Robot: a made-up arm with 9 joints. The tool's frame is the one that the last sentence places. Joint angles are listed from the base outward.
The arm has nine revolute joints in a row. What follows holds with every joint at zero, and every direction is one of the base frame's. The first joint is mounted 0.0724 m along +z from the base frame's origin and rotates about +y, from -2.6 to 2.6 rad. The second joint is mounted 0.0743 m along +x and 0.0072 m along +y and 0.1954 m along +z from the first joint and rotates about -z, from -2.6 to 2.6 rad. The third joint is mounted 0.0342 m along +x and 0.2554 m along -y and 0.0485 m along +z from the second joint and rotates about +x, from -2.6 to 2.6 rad. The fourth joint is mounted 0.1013 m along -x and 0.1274 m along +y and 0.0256 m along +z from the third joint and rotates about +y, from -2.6 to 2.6 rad. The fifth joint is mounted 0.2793 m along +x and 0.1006 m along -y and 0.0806 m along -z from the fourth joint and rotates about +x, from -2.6 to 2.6 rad. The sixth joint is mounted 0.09 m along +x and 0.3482 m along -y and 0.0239 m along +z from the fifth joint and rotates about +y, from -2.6 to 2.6 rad. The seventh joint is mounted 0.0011 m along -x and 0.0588 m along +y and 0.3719 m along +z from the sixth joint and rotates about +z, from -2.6 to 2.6 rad. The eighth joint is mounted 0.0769 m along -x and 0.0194 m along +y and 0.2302 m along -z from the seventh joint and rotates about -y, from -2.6 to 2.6 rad. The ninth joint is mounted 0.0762 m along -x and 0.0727 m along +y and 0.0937 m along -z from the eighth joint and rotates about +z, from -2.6 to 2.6 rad. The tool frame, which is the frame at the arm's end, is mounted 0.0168 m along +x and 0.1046 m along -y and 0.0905 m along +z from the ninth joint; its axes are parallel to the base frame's.
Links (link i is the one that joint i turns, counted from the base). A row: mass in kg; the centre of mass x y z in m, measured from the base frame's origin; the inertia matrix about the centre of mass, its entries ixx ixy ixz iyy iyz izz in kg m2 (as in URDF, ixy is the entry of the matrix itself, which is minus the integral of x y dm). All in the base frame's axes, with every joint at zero. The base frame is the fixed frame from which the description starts. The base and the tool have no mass.
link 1: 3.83; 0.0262 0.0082 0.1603; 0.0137 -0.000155 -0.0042 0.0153 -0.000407 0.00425
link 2: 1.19; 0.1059 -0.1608 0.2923; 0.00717 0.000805 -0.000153 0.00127 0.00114 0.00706
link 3: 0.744; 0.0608 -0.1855 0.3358; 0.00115 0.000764 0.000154 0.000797 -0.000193 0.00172
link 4: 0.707; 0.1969 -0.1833 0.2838; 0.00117 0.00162 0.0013 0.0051 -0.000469 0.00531
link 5: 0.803; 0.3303 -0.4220 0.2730; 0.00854 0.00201 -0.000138 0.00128 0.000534 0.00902
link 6: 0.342; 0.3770 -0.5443 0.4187; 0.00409 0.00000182 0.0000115 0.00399 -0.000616 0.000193
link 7: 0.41; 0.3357 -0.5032 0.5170; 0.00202 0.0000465 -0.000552 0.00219 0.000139 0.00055
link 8: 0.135; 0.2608 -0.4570 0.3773; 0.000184 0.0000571 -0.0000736 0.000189 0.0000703 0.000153
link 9: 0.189; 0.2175 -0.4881 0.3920; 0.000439 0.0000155 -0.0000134 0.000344 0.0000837 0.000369
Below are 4 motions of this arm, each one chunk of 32 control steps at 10 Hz.
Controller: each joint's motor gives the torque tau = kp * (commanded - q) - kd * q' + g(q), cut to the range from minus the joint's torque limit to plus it. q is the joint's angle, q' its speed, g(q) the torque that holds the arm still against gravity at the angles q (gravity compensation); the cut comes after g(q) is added. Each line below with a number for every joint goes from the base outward.
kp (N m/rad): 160 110 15 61 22 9.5 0.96 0.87 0.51
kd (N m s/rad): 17 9.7 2.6 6 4.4 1.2 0.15 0.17 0.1
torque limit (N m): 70 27 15 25 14 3.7 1.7 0.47 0.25
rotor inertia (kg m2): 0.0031 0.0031 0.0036 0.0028 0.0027 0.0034 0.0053 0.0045 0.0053
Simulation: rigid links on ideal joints. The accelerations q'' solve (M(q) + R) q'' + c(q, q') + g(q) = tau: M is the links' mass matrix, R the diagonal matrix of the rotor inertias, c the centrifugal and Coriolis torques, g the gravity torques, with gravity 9.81 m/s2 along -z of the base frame. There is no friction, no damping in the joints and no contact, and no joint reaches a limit. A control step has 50 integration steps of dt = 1/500 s. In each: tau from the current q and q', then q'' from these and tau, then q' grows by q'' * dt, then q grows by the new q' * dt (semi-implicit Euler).
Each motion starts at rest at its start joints. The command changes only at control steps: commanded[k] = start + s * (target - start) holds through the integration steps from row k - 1 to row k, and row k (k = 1, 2, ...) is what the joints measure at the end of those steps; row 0 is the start. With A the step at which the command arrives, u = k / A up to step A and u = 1 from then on. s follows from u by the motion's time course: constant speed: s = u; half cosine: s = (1 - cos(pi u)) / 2; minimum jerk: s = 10 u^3 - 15 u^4 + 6 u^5; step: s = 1 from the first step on.
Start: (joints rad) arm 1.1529 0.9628 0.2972 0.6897 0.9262 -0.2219 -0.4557 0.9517 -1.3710
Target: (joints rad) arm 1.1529 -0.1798 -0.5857 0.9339 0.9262 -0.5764 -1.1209 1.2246 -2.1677
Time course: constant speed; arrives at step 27
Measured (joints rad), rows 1 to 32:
1: 1.1526 0.9362 0.2884 0.6998 0.9312 -0.2344 -0.4518 0.9513 -1.3776
2: 1.1526 0.8977 0.2720 0.7082 0.9342 -0.2448 -0.4581 0.9545 -1.3918
3: 1.1526 0.8552 0.2476 0.7151 0.9344 -0.2539 -0.4805 0.9616 -1.4139
4: 1.1528 0.8123 0.2165 0.7223 0.9328 -0.2640 -0.5122 0.9719 -1.4420
5: 1.1530 0.7696 0.1814 0.7303 0.9306 -0.2757 -0.5448 0.9839 -1.4728
6: 1.1532 0.7273 0.1449 0.7390 0.9287 -0.2885 -0.5743 0.9962 -1.5037
7: 1.1534 0.6851 0.1088 0.7481 0.9273 -0.3017 -0.6004 1.0079 -1.5337
8: 1.1534 0.6429 0.0739 0.7572 0.9263 -0.3151 -0.6247 1.0189 -1.5629
9: 1.1535 0.6006 0.0402 0.7662 0.9259 -0.3283 -0.6486 1.0294 -1.5919
10: 1.1535 0.5583 0.0074 0.7752 0.9257 -0.3414 -0.6727 1.0396 -1.6209
11: 1.1534 0.5160 -0.0250 0.7842 0.9257 -0.3545 -0.6974 1.0497 -1.6502
12: 1.1534 0.4736 -0.0572 0.7932 0.9258 -0.3675 -0.7222 1.0599 -1.6797
13: 1.1534 0.4313 -0.0894 0.8022 0.9259 -0.3806 -0.7472 1.0702 -1.7092
14: 1.1534 0.3890 -0.1219 0.8113 0.9260 -0.3937 -0.7722 1.0805 -1.7387
15: 1.1534 0.3466 -0.1545 0.8203 0.9260 -0.4068 -0.7971 1.0909 -1.7682
16: 1.1534 0.3043 -0.1872 0.8293 0.9260 -0.4199 -0.8221 1.1013 -1.7977
17: 1.1534 0.2620 -0.2200 0.8383 0.9260 -0.4330 -0.8471 1.1117 -1.8272
18: 1.1534 0.2196 -0.2529 0.8473 0.9260 -0.4461 -0.8721 1.1222 -1.8567
19: 1.1535 0.1773 -0.2857 0.8563 0.9259 -0.4592 -0.8972 1.1326 -1.8862
20: 1.1535 0.1350 -0.3185 0.8653 0.9259 -0.4723 -0.9223 1.1431 -1.9157
21: 1.1535 0.0926 -0.3513 0.8743 0.9259 -0.4854 -0.9475 1.1535 -1.9453
22: 1.1535 0.0503 -0.3840 0.8833 0.9259 -0.4985 -0.9726 1.1639 -1.9748
23: 1.1535 0.0079 -0.4167 0.8923 0.9258 -0.5116 -0.9978 1.1742 -2.0044
24: 1.1535 -0.0344 -0.4494 0.9013 0.9258 -0.5247 -1.0229 1.1846 -2.0340
25: 1.1535 -0.0768 -0.4821 0.9103 0.9258 -0.5378 -1.0481 1.1949 -2.0636
26: 1.1535 -0.1191 -0.5148 0.9193 0.9258 -0.5509 -1.0733 1.2052 -2.0932
27: 1.1535 -0.1615 -0.5475 0.9283 0.9258 -0.5640 -1.0984 1.2155 -2.1228
28: 1.1539 -0.1823 -0.5737 0.9240 0.9180 -0.5636 -1.1277 1.2217 -2.1515
29: 1.1537 -0.1886 -0.5912 0.9225 0.9122 -0.5633 -1.1489 1.2248 -2.1739
30: 1.1533 -0.1869 -0.5999 0.9256 0.9115 -0.5667 -1.1545 1.2281 -2.1851
31: 1.1528 -0.1826 -0.6015 0.9304 0.9148 -0.5718 -1.1476 1.2311 -2.1858
32: 1.1526 -0.1791 -0.5983 0.9342 0.9195 -0.5761 -1.1356 1.2322 -2.1804

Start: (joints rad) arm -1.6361 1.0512 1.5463 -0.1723 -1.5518 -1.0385 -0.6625 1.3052 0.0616
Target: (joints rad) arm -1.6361 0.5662 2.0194 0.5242 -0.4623 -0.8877 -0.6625 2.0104 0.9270
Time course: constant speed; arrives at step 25
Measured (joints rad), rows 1 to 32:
1: -1.6373 1.0441 1.5490 -0.1601 -1.5384 -1.0339 -0.6599 1.3211 0.0775
2: -1.6374 1.0261 1.5608 -0.1357 -1.5120 -1.0286 -0.6585 1.3436 0.1049
3: -1.6366 1.0032 1.5780 -0.1057 -1.4772 -1.0227 -0.6602 1.3655 0.1325
4: -1.6358 0.9807 1.5971 -0.0752 -1.4380 -1.0165 -0.6633 1.3873 0.1591
5: -1.6355 0.9602 1.6165 -0.0462 -1.3968 -1.0105 -0.6653 1.4109 0.1874
6: -1.6356 0.9411 1.6362 -0.0186 -1.3543 -1.0050 -0.6652 1.4366 0.2185
7: -1.6359 0.9224 1.6559 0.0086 -1.3113 -0.9997 -0.6639 1.4639 0.2521
8: -1.6361 0.9034 1.6755 0.0361 -1.2679 -0.9942 -0.6624 1.4919 0.2867
9: -1.6362 0.8840 1.6947 0.0639 -1.2244 -0.9884 -0.6617 1.5199 0.3214
10: -1.6361 0.8644 1.7137 0.0919 -1.1809 -0.9822 -0.6616 1.5479 0.3560
11: -1.6360 0.8449 1.7325 0.1199 -1.1374 -0.9760 -0.6620 1.5759 0.3904
12: -1.6359 0.8254 1.7513 0.1479 -1.0939 -0.9697 -0.6624 1.6039 0.4249
13: -1.6359 0.8060 1.7701 0.1758 -1.0504 -0.9635 -0.6627 1.6320 0.4594
14: -1.6358 0.7866 1.7889 0.2037 -1.0069 -0.9574 -0.6629 1.6601 0.4939
15: -1.6358 0.7672 1.8077 0.2316 -0.9634 -0.9512 -0.6630 1.6882 0.5285
16: -1.6358 0.7478 1.8265 0.2595 -0.9198 -0.9451 -0.6632 1.7164 0.5630
17: -1.6357 0.7284 1.8454 0.2874 -0.8763 -0.9389 -0.6633 1.7445 0.5976
18: -1.6357 0.7089 1.8642 0.3153 -0.8327 -0.9327 -0.6634 1.7725 0.6321
19: -1.6356 0.6895 1.8831 0.3432 -0.7891 -0.9266 -0.6636 1.8006 0.6667
20: -1.6356 0.6701 1.9019 0.3710 -0.7455 -0.9204 -0.6637 1.8287 0.7012
21: -1.6356 0.6508 1.9208 0.3989 -0.7019 -0.9143 -0.6639 1.8568 0.7358
22: -1.6355 0.6314 1.9396 0.4268 -0.6583 -0.9081 -0.6640 1.8849 0.7704
23: -1.6355 0.6120 1.9585 0.4547 -0.6147 -0.9020 -0.6641 1.9130 0.8050
24: -1.6355 0.5926 1.9773 0.4825 -0.5711 -0.8958 -0.6643 1.9410 0.8396
25: -1.6355 0.5732 1.9962 0.5104 -0.5275 -0.8897 -0.6644 1.9691 0.8742
26: -1.6350 0.5641 2.0154 0.5257 -0.4939 -0.8888 -0.6627 1.9798 0.8960
27: -1.6355 0.5634 2.0245 0.5289 -0.4752 -0.8915 -0.6581 1.9863 0.9065
28: -1.6360 0.5649 2.0256 0.5274 -0.4672 -0.8923 -0.6554 1.9940 0.9134
29: -1.6361 0.5659 2.0235 0.5255 -0.4645 -0.8910 -0.6564 2.0009 0.9188
30: -1.6361 0.5662 2.0214 0.5245 -0.4637 -0.8893 -0.6591 2.0056 0.9229
31: -1.6361 0.5663 2.0201 0.5241 -0.4634 -0.8882 -0.6614 2.0082 0.9255
32: -1.6361 0.5662 2.0196 0.5241 -0.4631 -0.8877 -0.6625 2.0095 0.9267

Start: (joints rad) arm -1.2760 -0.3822 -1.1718 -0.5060 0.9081 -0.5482 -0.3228 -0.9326 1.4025
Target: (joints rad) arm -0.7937 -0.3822 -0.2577 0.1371 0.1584 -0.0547 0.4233 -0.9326 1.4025
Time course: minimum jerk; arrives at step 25
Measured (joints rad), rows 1 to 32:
1: -1.2759 -0.3822 -1.1717 -0.5058 0.9078 -0.5480 -0.3228 -0.9326 1.4026
2: -1.2749 -0.3823 -1.1705 -0.5045 0.9060 -0.5465 -0.3227 -0.9327 1.4029
3: -1.2720 -0.3824 -1.1669 -0.5004 0.9013 -0.5425 -0.3216 -0.9329 1.4038
4: -1.2660 -0.3825 -1.1589 -0.4923 0.8924 -0.5352 -0.3180 -0.9333 1.4052
5: -1.2561 -0.3826 -1.1447 -0.4788 0.8786 -0.5240 -0.3096 -0.9337 1.4068
6: -1.2419 -0.3827 -1.1231 -0.4594 0.8594 -0.5089 -0.2941 -0.9341 1.4081
7: -1.2233 -0.3827 -1.0934 -0.4340 0.8345 -0.4898 -0.2704 -0.9344 1.4089
8: -1.2002 -0.3826 -1.0553 -0.4026 0.8039 -0.4669 -0.2379 -0.9346 1.4089
9: -1.1733 -0.3824 -1.0094 -0.3660 0.7677 -0.4403 -0.1971 -0.9346 1.4080
10: -1.1428 -0.3822 -0.9564 -0.3249 0.7266 -0.4106 -0.1493 -0.9347 1.4065
11: -1.1097 -0.3820 -0.8976 -0.2803 0.6812 -0.3782 -0.0958 -0.9346 1.4046
12: -1.0746 -0.3818 -0.8341 -0.2332 0.6325 -0.3438 -0.0385 -0.9345 1.4025
13: -1.0385 -0.3818 -0.7676 -0.1850 0.5817 -0.3082 0.0208 -0.9344 1.4005
14: -1.0022 -0.3818 -0.6996 -0.1367 0.5299 -0.2722 0.0802 -0.9342 1.3989
15: -0.9667 -0.3819 -0.6318 -0.0896 0.4783 -0.2368 0.1382 -0.9339 1.3977
16: -0.9329 -0.3821 -0.5660 -0.0449 0.4282 -0.2026 0.1930 -0.9334 1.3970
17: -0.9016 -0.3823 -0.5036 -0.0037 0.3808 -0.1707 0.2436 -0.9329 1.3969
18: -0.8736 -0.3826 -0.4464 0.0331 0.3372 -0.1418 0.2888 -0.9322 1.3971
19: -0.8495 -0.3829 -0.3955 0.0648 0.2981 -0.1166 0.3279 -0.9314 1.3976
20: -0.8297 -0.3832 -0.3520 0.0908 0.2643 -0.0956 0.3604 -0.9305 1.3982
21: -0.8143 -0.3834 -0.3167 0.1108 0.2361 -0.0790 0.3860 -0.9297 1.3988
22: -0.8034 -0.3835 -0.2900 0.1250 0.2138 -0.0669 0.4049 -0.9291 1.3995
23: -0.7966 -0.3834 -0.2716 0.1337 0.1970 -0.0591 0.4173 -0.9288 1.4000
24: -0.7933 -0.3833 -0.2608 0.1378 0.1849 -0.0550 0.4242 -0.9288 1.4005
25: -0.7924 -0.3830 -0.2561 0.1387 0.1765 -0.0537 0.4267 -0.9293 1.4010
26: -0.7928 -0.3826 -0.2555 0.1382 0.1701 -0.0538 0.4265 -0.9301 1.4015
27: -0.7935 -0.3823 -0.2568 0.1373 0.1653 -0.0543 0.4249 -0.9313 1.4019
28: -0.7939 -0.3822 -0.2583 0.1367 0.1618 -0.0546 0.4232 -0.9323 1.4023
29: -0.7941 -0.3822 -0.2593 0.1365 0.1597 -0.0546 0.4220 -0.9330 1.4026
30: -0.7941 -0.3823 -0.2595 0.1365 0.1586 -0.0546 0.4215 -0.9333 1.4028
31: -0.7939 -0.3823 -0.2592 0.1367 0.1582 -0.0545 0.4216 -0.9332 1.4028
32: -0.7938 -0.3823 -0.2587 0.1369 0.1582 -0.0545 0.4221 -0.9331 1.4027

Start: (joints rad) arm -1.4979 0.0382 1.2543 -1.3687 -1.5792 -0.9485 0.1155 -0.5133 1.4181
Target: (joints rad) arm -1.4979 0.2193 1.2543 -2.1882 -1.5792 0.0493 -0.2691 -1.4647 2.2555
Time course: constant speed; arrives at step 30
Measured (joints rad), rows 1 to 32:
1: -1.4962 0.0384 1.2563 -1.3830 -1.5785 -0.9328 0.1067 -0.5208 1.4275
2: -1.4955 0.0431 1.2582 -1.4061 -1.5784 -0.9052 0.0904 -0.5397 1.4472
3: -1.4962 0.0508 1.2584 -1.4337 -1.5785 -0.8735 0.0767 -0.5658 1.4711
4: -1.4974 0.0594 1.2572 -1.4628 -1.5787 -0.8408 0.0686 -0.5956 1.4953
5: -1.4983 0.0672 1.2557 -1.4916 -1.5789 -0.8080 0.0633 -0.6270 1.5195
6: -1.4987 0.0739 1.2546 -1.5195 -1.5790 -0.7750 0.0567 -0.6588 1.5443
7: -1.4986 0.0797 1.2541 -1.5467 -1.5791 -0.7418 0.0464 -0.6906 1.5707
8: -1.4983 0.0851 1.2540 -1.5735 -1.5793 -0.7084 0.0329 -0.7222 1.5984
9: -1.4981 0.0907 1.2541 -1.6004 -1.5794 -0.6749 0.0177 -0.7538 1.6271
10: -1.4980 0.0965 1.2543 -1.6275 -1.5795 -0.6415 0.0025 -0.7853 1.6559
11: -1.4980 0.1025 1.2544 -1.6548 -1.5796 -0.6082 -0.0118 -0.8170 1.6845
12: -1.4980 0.1087 1.2544 -1.6822 -1.5796 -0.5749 -0.0250 -0.8486 1.7127
13: -1.4981 0.1148 1.2544 -1.7096 -1.5796 -0.5417 -0.0375 -0.8803 1.7406
14: -1.4981 0.1209 1.2544 -1.7370 -1.5795 -0.5085 -0.0498 -0.9120 1.7684
15: -1.4981 0.1270 1.2543 -1.7643 -1.5795 -0.4753 -0.0623 -0.9438 1.7962
16: -1.4981 0.1330 1.2543 -1.7916 -1.5795 -0.4420 -0.0750 -0.9755 1.8241
17: -1.4981 0.1390 1.2543 -1.8189 -1.5795 -0.4087 -0.0880 -1.0072 1.8520
18: -1.4981 0.1450 1.2543 -1.8462 -1.5795 -0.3754 -0.1011 -1.0389 1.8800
19: -1.4981 0.1510 1.2543 -1.8735 -1.5795 -0.3422 -0.1142 -1.0706 1.9081
20: -1.4980 0.1571 1.2543 -1.9008 -1.5796 -0.3089 -0.1272 -1.1023 1.9361
21: -1.4980 0.1631 1.2543 -1.9281 -1.5796 -0.2756 -0.1402 -1.1340 1.9641
22: -1.4980 0.1691 1.2543 -1.9554 -1.5796 -0.2423 -0.1532 -1.1658 1.9921
23: -1.4980 0.1752 1.2543 -1.9827 -1.5796 -0.2091 -0.1661 -1.1975 2.0201
24: -1.4980 0.1812 1.2544 -2.0100 -1.5796 -0.1758 -0.1791 -1.2292 2.0481
25: -1.4980 0.1872 1.2544 -2.0373 -1.5796 -0.1425 -0.1920 -1.2609 2.0760
26: -1.4980 0.1933 1.2544 -2.0646 -1.5796 -0.1092 -0.2050 -1.2926 2.1040
27: -1.4980 0.1993 1.2544 -2.0920 -1.5796 -0.0759 -0.2180 -1.3243 2.1320
28: -1.4980 0.2053 1.2544 -2.1193 -1.5796 -0.0427 -0.2309 -1.3560 2.1600
29: -1.4980 0.2113 1.2544 -2.1466 -1.5796 -0.0094 -0.2439 -1.3877 2.1880
30: -1.4980 0.2174 1.2545 -2.1739 -1.5796 0.0239 -0.2569 -1.4194 2.2160
31: -1.4997 0.2233 1.2516 -2.1873 -1.5783 0.0406 -0.2653 -1.4437 2.2356
32: -1.5005 0.2249 1.2498 -2.1919 -1.5767 0.0461 -0.2640 -1.4562 2.2446

